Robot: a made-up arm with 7 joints. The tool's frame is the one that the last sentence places.
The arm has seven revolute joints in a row. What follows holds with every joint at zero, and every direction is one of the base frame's.
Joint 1 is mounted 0.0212 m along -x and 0.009 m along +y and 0.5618 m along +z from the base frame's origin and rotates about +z.
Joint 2 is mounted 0.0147 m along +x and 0.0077 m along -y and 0.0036 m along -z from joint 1 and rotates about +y.
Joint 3 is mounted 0.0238 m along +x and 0.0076 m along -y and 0.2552 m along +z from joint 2 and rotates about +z.
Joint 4 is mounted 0.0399 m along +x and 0.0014 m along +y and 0.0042 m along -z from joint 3 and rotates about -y.
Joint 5 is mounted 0.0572 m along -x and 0.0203 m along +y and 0.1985 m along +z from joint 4 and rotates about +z.
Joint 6 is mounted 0.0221 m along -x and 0.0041 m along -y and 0.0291 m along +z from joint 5 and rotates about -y.
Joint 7 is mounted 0.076 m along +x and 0.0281 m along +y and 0.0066 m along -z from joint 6 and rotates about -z.
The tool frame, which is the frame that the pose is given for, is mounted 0.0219 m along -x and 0.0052 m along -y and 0.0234 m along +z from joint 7; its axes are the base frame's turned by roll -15.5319, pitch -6.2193 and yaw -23.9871 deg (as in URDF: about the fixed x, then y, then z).
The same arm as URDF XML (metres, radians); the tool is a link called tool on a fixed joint. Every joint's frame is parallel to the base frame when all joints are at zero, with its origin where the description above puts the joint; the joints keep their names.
<robot name="arm">
  <joint name="tool_joint" type="fixed">
    <parent link="link7"/>
    <child link="tool"/>
    <origin xyz="-0.0219 -0.0052 0.0234" rpy="-0.2711 -0.1085 -0.4187"/>
  </joint>
  <joint name="joint 7" type="continuous">
    <parent link="link6"/>
    <child link="link7"/>
    <origin xyz="0.076 0.0281 -0.0066" rpy="0 0 0"/>
    <axis xyz="0 0 -1"/>
  </joint>
  <joint name="joint 6" type="continuous">
    <parent link="link5"/>
    <child link="link6"/>
    <origin xyz="-0.0221 -0.0041 0.0291" rpy="0 0 0"/>
    <axis xyz="0 -1 0"/>
  </joint>
  <joint name="joint 5" type="continuous">
    <parent link="link4"/>
    <child link="link5"/>
    <origin xyz="-0.0572 0.0203 0.1985" rpy="0 0 0"/>
    <axis xyz="0 0 1"/>
  </joint>
  <joint name="joint 4" type="continuous">
    <parent link="link3"/>
    <child link="link4"/>
    <origin xyz="0.0399 0.0014 -0.0042" rpy="0 0 0"/>
    <axis xyz="0 -1 0"/>
  </joint>
  <joint name="joint 3" type="continuous">
    <parent link="link2"/>
    <child link="link3"/>
    <origin xyz="0.0238 -0.0076 0.2552" rpy="0 0 0"/>
    <axis xyz="0 0 1"/>
  </joint>
  <joint name="joint 2" type="continuous">
    <parent link="link1"/>
    <child link="link2"/>
    <origin xyz="0.0147 -0.0077 -0.0036" rpy="0 0 0"/>
    <axis xyz="0 1 0"/>
  </joint>
  <joint name="joint 1" type="continuous">
    <parent link="base"/>
    <child link="link1"/>
    <origin xyz="-0.0212 0.009 0.5618" rpy="0 0 0"/>
    <axis xyz="0 0 1"/>
  </joint>
  <link name="base"/>
  <link name="link1"/>
  <link name="link2"/>
  <link name="link3"/>
  <link name="link4"/>
  <link name="link5"/>
  <link name="link6"/>
  <link name="link7"/>
  <link name="tool"/>
</robot>

